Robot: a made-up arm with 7 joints.
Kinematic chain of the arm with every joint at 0, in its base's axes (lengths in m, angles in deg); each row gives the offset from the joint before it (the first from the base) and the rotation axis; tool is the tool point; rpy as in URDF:
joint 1: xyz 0 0 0.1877 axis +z
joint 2: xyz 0 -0.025 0.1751 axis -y
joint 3: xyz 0 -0.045 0.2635 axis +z
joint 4: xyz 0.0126 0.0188 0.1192 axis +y
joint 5: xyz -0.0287 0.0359 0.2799 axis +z
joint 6: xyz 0 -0.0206 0.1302 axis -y
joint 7: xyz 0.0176 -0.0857 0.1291 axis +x
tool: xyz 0 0 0 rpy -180 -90 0
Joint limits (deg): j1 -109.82..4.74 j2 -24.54..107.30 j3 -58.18..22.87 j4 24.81..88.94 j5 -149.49..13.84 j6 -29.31..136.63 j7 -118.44..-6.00
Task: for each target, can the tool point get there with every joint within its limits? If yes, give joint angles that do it. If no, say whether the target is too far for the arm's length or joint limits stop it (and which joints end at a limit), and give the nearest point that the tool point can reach.
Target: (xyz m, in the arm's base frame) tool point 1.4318 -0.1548 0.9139
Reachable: no: too far | nearest point 0.7318 -0.1009 0.7977 | short by 0.712 m
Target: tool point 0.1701 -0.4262 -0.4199
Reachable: no: joint limits stop it (at a limit: joint 2, joint 4, joint 5, joint 6) | nearest point 0.2278 -0.5707 0.4339 | short by 0.868 m
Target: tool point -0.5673 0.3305 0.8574
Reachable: yes | joints -42.37 76.75 -5.18 62.18 -6.24 77.75 -37.28
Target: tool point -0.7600 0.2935 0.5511
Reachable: yes | joints -29.79 95.03 -18.30 55.84 -31.41 87.87 -58.05
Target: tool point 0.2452 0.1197 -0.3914
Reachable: no: joint limits stop it (at a limit: joint 1, joint 2, joint 3, joint 4, joint 6) | nearest point 0.3157 0.6233 0.1105 | short by 0.714 m
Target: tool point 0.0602 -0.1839 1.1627
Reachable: yes | joints -40.41 8.85 -29.39 57.37 -59.72 94.16 -65.86
